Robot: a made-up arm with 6 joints. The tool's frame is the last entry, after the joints. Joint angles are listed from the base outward. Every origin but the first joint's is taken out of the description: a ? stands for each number. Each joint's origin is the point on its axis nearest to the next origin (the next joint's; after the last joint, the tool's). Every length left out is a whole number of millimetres.
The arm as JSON. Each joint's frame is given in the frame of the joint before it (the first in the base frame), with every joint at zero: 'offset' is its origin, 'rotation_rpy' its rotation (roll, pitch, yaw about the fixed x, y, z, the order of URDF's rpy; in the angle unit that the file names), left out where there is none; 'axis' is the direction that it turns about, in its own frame. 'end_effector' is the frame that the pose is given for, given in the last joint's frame.
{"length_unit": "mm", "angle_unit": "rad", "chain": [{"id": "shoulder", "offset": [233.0, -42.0, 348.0], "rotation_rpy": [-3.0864, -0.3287, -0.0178], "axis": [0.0, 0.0, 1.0]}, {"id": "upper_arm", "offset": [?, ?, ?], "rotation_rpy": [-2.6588, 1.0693, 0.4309], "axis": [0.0, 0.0, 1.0]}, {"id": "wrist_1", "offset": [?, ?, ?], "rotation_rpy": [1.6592, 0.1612, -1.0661], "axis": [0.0, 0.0, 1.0]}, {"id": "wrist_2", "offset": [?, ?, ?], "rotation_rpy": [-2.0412, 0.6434, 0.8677], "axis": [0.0, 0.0, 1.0]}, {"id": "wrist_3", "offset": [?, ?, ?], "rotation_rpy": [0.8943, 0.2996, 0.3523], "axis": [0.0, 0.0, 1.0]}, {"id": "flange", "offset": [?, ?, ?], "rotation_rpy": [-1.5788, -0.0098, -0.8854], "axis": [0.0, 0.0, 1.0]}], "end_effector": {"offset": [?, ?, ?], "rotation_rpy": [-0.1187, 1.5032, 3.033]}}
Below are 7 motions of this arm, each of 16 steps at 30 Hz.
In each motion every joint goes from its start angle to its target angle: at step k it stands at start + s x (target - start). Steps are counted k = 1, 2, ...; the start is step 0. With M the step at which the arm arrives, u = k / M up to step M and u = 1 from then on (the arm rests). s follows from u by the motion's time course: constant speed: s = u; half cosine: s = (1 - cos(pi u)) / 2; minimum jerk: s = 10 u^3 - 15 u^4 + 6 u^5.
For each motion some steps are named. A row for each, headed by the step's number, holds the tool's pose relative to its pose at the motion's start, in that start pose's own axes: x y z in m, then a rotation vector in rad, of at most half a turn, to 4 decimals.
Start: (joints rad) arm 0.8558 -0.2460 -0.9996 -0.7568 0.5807 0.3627
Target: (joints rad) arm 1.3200 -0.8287 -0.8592 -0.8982 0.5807 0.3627
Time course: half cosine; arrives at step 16
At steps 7, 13, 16:
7: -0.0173 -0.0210 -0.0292 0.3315 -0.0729 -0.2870
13: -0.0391 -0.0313 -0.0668 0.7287 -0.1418 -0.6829
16: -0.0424 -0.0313 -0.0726 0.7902 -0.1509 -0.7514

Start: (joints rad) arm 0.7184 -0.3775 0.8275 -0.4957 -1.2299 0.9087
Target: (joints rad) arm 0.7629 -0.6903 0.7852 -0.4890 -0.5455 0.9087
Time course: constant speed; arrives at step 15
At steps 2, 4, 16:
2: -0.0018 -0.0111 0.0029 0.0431 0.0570 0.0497
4: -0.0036 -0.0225 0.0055 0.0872 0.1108 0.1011
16: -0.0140 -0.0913 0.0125 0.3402 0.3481 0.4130

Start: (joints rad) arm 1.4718 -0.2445 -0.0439 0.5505 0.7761 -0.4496
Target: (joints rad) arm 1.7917 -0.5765 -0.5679 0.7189 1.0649 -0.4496
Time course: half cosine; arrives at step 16
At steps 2, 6, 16:
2: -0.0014 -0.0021 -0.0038 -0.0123 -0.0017 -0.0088
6: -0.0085 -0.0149 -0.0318 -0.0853 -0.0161 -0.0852
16: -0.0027 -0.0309 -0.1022 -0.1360 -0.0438 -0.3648

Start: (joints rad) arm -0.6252 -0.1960 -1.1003 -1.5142 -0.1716 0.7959
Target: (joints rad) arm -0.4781 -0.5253 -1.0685 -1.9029 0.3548 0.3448
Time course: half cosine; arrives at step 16
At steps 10, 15, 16:
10: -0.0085 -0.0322 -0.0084 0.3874 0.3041 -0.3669
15: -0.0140 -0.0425 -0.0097 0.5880 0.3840 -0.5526
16: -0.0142 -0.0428 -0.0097 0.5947 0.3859 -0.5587

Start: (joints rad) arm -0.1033 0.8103 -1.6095 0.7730 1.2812 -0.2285
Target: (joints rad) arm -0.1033 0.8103 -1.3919 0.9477 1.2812 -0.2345
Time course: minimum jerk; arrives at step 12
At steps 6, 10, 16:
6: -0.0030 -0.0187 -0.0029 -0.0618 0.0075 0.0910
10: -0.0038 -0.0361 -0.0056 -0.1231 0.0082 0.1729
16: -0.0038 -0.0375 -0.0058 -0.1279 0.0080 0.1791

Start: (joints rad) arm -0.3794 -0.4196 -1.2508 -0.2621 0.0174 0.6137
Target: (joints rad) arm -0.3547 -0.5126 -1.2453 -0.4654 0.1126 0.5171
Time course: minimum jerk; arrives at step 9
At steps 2, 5, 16:
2: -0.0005 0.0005 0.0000 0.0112 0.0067 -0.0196
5: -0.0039 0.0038 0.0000 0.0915 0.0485 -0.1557
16: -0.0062 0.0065 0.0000 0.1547 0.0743 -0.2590

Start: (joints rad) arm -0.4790 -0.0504 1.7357 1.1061 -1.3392 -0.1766
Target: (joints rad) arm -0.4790 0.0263 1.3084 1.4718 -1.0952 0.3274
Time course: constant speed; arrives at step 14
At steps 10, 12, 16:
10: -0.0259 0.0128 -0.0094 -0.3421 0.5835 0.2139
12: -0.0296 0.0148 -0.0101 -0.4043 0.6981 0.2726
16: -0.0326 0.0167 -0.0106 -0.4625 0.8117 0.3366

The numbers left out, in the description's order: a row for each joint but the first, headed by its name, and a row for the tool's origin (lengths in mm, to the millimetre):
upper_arm: -4.0 -118.0 0.0
wrist_1: 38.0 121.0 0.0
wrist_2: -136.0 34.0 0.0
wrist_3: -7.0 -20.0 0.0
flange: 70.0 -36.0 0.0
tool: -10.0 23.0 0.0

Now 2 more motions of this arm.
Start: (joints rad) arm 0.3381 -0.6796 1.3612 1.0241 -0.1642 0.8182
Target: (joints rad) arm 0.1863 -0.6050 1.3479 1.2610 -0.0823 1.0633
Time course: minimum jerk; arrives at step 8
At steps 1, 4, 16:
1: 0.0005 0.0001 -0.0001 -0.0042 0.0034 0.0056
4: 0.0173 0.0029 -0.0031 -0.1244 0.0972 0.1817
16: 0.0349 0.0059 -0.0077 -0.2367 0.1736 0.3746

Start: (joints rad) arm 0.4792 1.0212 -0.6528 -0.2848 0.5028 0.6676
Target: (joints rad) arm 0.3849 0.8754 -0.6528 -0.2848 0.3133 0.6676
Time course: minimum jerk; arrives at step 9
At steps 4, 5, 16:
4: 0.0008 0.0084 0.0031 -0.0037 -0.0520 -0.0998
5: 0.0014 0.0127 0.0049 -0.0077 -0.0793 -0.1518
16: 0.0032 0.0208 0.0083 -0.0193 -0.1323 -0.2515

